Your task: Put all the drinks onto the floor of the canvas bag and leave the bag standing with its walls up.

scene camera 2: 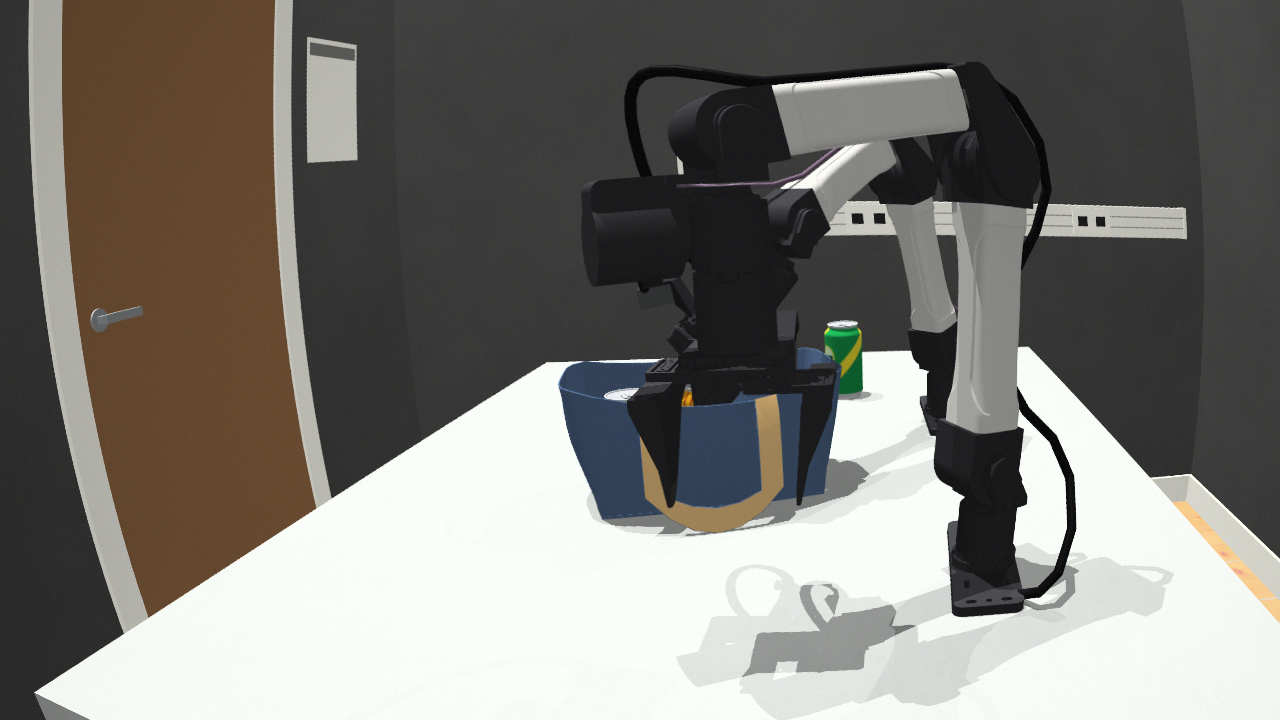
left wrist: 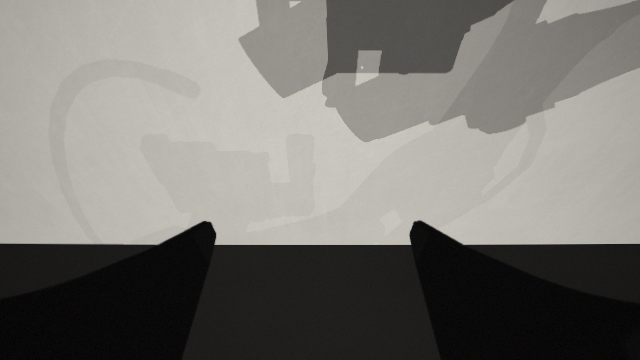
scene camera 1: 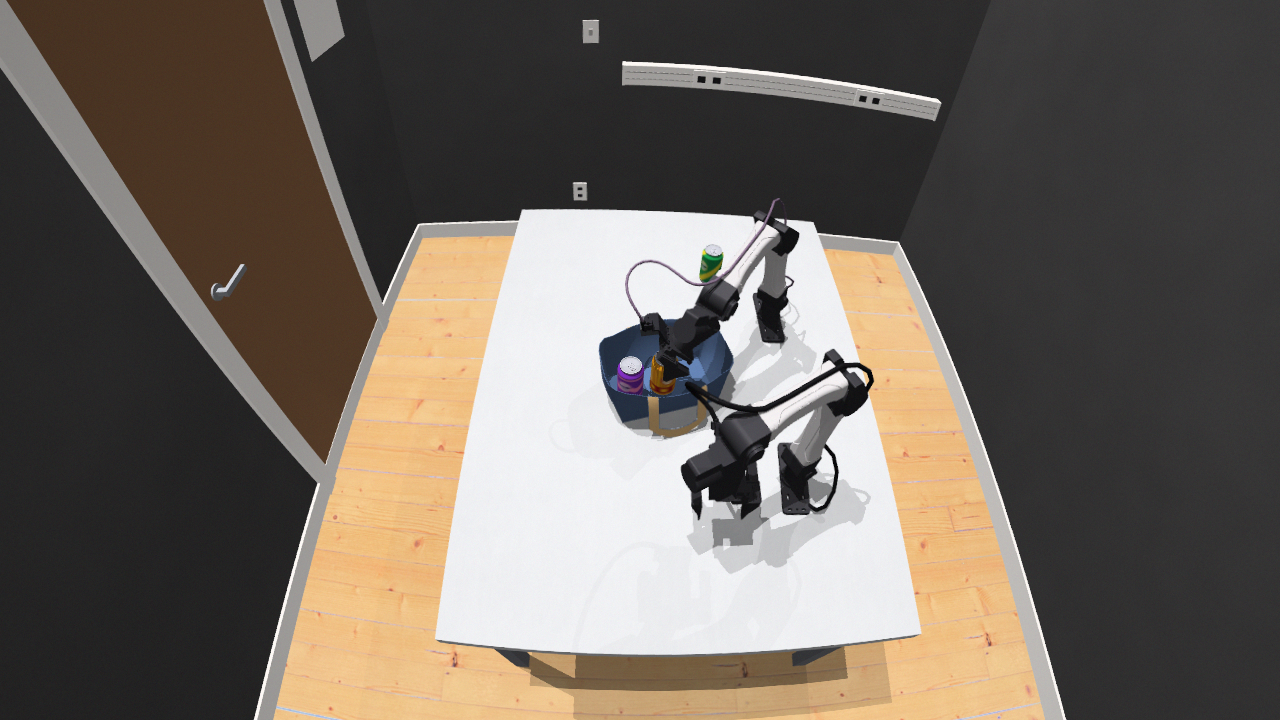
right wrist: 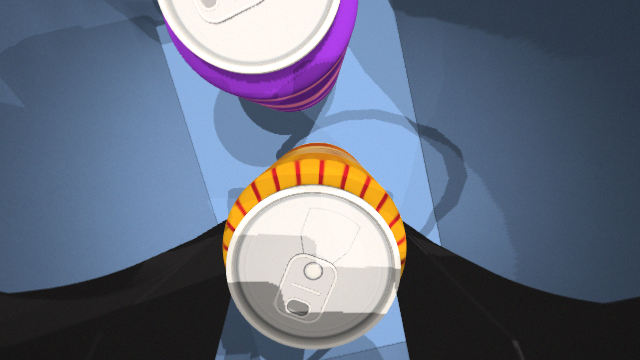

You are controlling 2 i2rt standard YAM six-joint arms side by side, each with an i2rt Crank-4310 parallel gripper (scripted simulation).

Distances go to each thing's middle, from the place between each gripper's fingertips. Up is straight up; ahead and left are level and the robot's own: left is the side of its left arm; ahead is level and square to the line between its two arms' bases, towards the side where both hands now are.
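My right hand is 15 cm past the green can (scene camera 2: 843,340), 44 cm to the left of it and 3 cm above it.
Relative to my left hand (scene camera 2: 735,505), the green can is 50 mm behind, 870 mm to the right and 90 mm below.
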